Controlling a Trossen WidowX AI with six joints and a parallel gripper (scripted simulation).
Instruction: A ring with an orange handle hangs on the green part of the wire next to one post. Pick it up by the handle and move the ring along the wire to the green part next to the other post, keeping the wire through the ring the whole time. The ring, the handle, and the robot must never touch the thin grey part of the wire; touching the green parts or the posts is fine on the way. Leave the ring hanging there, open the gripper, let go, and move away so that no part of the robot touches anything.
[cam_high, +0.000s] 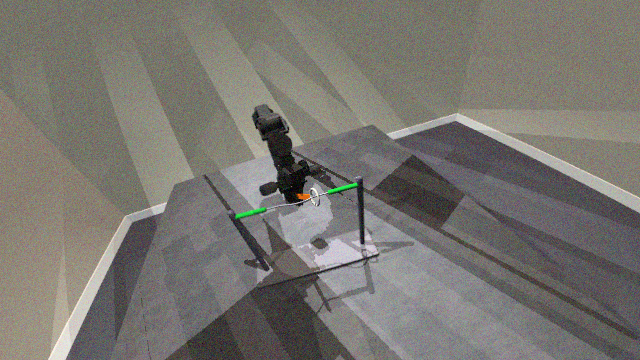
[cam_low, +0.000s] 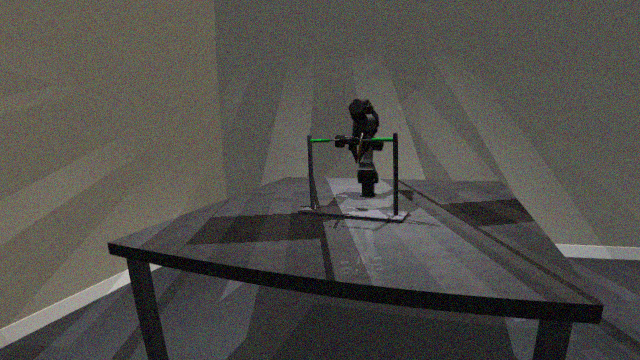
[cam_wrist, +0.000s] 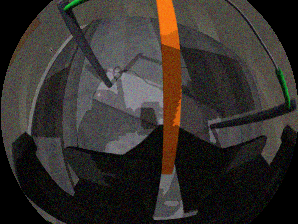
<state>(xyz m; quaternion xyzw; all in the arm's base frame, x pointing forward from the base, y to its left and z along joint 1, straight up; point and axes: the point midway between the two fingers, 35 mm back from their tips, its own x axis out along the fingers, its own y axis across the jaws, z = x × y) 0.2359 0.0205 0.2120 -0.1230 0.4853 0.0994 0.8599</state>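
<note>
The ring with orange handle is 7 cm above my gripper tip, 5 cm ahead of it and 2 cm to the left of it.
</note>
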